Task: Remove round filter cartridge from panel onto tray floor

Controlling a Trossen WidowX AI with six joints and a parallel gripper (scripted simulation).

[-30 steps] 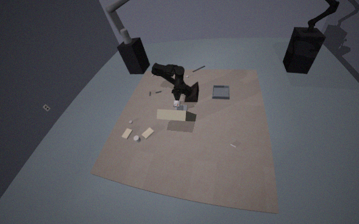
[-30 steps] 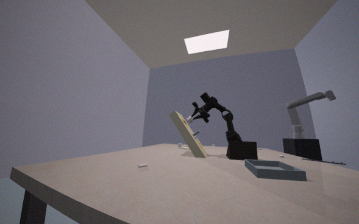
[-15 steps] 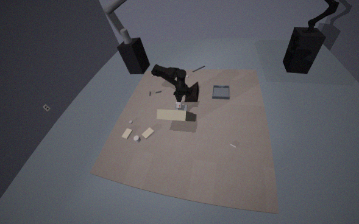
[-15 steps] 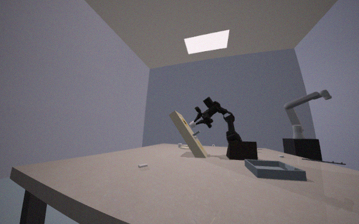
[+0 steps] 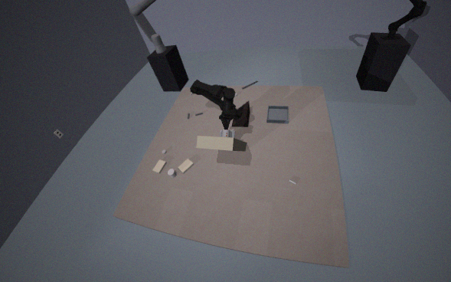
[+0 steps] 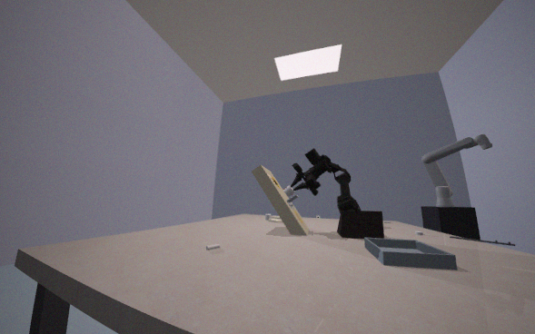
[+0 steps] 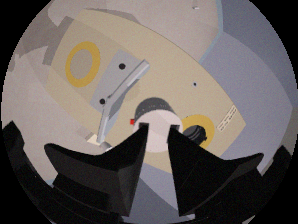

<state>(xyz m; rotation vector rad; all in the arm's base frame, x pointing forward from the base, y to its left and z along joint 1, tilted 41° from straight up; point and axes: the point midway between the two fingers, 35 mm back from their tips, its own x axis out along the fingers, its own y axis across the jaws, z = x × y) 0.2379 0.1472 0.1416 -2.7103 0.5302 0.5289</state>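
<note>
Right now my gripper tip is 10 mm short of the round white cartridge and 20 mm above it. The rest, counted from my gripper tip: service panel 50 mm ahead, 50 mm below; grey tray 360 mm behind, 260 mm to the left, 200 mm below.
</note>
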